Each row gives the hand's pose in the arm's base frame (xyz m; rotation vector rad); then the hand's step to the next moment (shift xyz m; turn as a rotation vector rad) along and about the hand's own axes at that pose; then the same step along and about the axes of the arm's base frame.
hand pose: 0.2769 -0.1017 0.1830 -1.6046 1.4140 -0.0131
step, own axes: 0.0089 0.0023 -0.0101 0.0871 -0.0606 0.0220
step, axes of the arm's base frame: -0.0045 -0.0129 -0.0009 0.0869 -0.0613 -0.0211
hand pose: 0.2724 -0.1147 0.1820 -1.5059 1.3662 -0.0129
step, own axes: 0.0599 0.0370 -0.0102 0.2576 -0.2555 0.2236
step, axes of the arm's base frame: -0.0118 -0.0425 -0.0558 0.4078 -0.0928 -0.0820
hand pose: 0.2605 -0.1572 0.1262 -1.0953 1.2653 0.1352
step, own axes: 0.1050 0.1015 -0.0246 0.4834 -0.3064 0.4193
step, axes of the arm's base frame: -0.0422 -0.0135 -0.1413 0.6569 -0.0842 -0.2544
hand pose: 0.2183 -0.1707 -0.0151 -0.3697 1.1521 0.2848
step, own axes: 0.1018 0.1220 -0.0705 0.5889 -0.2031 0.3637
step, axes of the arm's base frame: -0.0690 0.0834 -0.1360 0.6093 -0.0112 -0.3860
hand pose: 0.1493 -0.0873 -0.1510 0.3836 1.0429 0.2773
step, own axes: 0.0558 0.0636 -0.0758 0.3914 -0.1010 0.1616
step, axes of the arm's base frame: -0.0424 0.0928 -0.0499 0.3333 0.0372 -0.2776
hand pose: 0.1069 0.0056 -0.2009 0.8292 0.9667 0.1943
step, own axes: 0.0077 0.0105 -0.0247 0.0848 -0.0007 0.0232
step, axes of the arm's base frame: -0.0129 0.0242 -0.0050 0.0672 0.0289 -0.0488
